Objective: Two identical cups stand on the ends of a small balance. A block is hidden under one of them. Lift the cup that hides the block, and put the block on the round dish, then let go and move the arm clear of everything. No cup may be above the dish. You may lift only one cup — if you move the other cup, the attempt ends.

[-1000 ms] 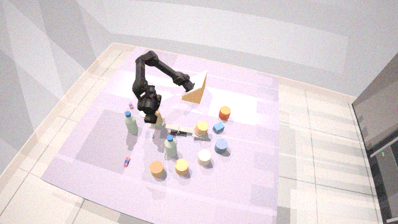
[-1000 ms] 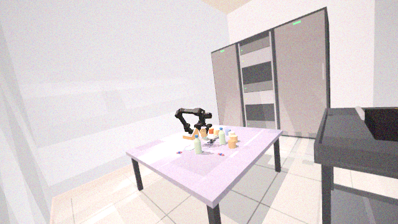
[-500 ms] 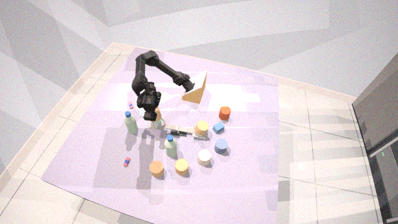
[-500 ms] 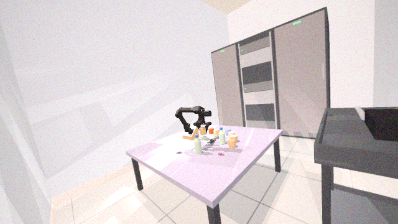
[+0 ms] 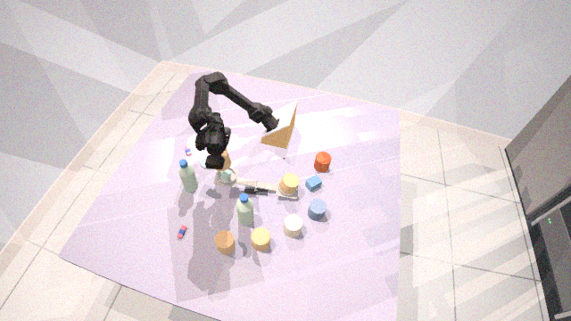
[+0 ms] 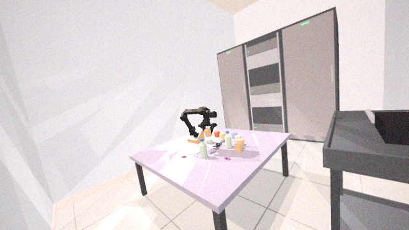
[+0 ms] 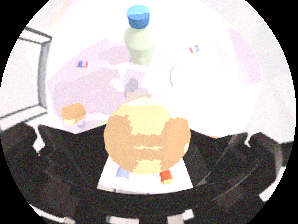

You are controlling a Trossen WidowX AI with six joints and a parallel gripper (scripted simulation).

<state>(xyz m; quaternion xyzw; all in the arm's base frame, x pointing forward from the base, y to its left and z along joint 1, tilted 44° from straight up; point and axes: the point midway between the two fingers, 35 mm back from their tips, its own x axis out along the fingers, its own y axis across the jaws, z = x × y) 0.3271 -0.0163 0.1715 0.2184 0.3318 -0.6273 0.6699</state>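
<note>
My gripper tip is now 10 mm to the right of the pale green block and 80 mm above it. Also, from my gripper tip: small balance 20 mm behind, 140 mm to the left, 150 mm below; then blue cube 100 mm behind, 370 mm to the left, 150 mm below; then pale round dish 110 mm behind, 110 mm to the right, 170 mm below.
</note>
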